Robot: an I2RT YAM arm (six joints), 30 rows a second.
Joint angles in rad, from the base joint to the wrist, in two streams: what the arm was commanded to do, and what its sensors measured. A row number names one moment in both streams.
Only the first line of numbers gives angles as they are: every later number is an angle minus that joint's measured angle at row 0.
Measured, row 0:
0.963 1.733 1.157 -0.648 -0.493 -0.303
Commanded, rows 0 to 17:
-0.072 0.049 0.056 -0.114 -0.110 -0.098
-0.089 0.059 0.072 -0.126 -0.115 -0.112
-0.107 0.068 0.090 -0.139 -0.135 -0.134
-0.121 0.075 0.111 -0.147 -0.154 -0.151
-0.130 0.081 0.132 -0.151 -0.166 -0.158
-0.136 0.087 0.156 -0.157 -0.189 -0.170
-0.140 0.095 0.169 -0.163 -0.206 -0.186
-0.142 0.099 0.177 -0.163 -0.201 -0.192
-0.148 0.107 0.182 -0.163 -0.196 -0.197
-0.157 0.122 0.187 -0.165 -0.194 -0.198
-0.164 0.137 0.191 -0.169 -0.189 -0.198
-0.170 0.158 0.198 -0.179 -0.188 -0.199
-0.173 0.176 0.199 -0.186 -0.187 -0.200
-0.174 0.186 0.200 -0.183 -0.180 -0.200
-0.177 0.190 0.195 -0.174 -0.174 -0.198
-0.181 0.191 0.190 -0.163 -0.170 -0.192
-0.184 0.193 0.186 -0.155 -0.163 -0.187
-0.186 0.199 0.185 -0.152 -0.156 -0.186
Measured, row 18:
-0.176 0.187 0.189 -0.128 -0.158 -0.159
